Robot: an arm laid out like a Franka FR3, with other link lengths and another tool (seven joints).
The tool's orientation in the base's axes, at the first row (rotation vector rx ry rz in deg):
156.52, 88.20, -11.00
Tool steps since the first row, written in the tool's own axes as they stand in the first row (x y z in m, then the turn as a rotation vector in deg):
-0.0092, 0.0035, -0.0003, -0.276, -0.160, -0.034
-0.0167, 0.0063, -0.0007, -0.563, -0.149, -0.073
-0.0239, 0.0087, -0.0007, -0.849, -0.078, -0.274
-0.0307, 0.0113, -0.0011, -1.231, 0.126, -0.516
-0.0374, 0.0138, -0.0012, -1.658, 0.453, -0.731
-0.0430, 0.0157, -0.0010, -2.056, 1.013, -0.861
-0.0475, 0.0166, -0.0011, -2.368, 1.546, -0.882
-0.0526, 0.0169, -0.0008, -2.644, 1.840, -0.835
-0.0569, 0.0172, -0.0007, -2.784, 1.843, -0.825
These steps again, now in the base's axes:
-0.0017, -0.0096, 0.0011, -0.274, -0.150, 0.073
-0.0031, -0.0175, 0.0021, -0.408, -0.398, 0.141
-0.0048, -0.0248, 0.0027, -0.472, -0.667, 0.367
-0.0060, -0.0320, 0.0037, -0.468, -1.084, 0.635
-0.0073, -0.0390, 0.0043, -0.386, -1.605, 0.875
-0.0085, -0.0447, 0.0046, -0.099, -2.227, 1.013
-0.0101, -0.0490, 0.0051, 0.198, -2.769, 1.035
-0.0125, -0.0536, 0.0054, 0.302, -3.160, 1.000
-0.0144, -0.0574, 0.0057, 0.232, -3.281, 1.005

